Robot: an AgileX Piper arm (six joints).
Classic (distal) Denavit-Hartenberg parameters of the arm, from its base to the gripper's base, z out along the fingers. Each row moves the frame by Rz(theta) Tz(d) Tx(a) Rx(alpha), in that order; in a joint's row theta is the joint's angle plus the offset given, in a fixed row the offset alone. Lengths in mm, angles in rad.
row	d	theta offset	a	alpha
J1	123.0	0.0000	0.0	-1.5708
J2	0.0	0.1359	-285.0	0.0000
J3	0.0	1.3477	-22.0	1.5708
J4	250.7	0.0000	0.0	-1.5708
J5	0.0	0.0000	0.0	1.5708
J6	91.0	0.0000	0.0	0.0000
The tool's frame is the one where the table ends.
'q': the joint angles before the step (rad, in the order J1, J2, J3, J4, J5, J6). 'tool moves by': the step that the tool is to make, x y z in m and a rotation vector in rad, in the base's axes. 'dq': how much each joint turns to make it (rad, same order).
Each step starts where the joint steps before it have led.
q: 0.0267 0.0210 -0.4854 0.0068 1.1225 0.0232
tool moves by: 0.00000 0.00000 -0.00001 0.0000 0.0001 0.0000
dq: 0.0000 0.0000 0.0000 0.0000 0.0001 0.0000
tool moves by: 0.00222 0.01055 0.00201 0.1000 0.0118 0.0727
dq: 0.0000 0.0195 -0.0030 0.1287 -0.0066 -0.0121
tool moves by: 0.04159 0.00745 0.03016 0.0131 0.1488 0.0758
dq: -0.0001 0.3004 -0.1146 0.0817 -0.0260 -0.0749
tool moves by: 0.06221 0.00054 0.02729 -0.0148 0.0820 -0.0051
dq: 0.0000 0.3142 -0.1485 -0.0042 -0.0818 -0.0187
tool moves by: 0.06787 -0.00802 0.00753 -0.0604 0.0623 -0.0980
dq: 0.0001 0.2795 -0.1359 -0.1238 -0.0924 0.0950
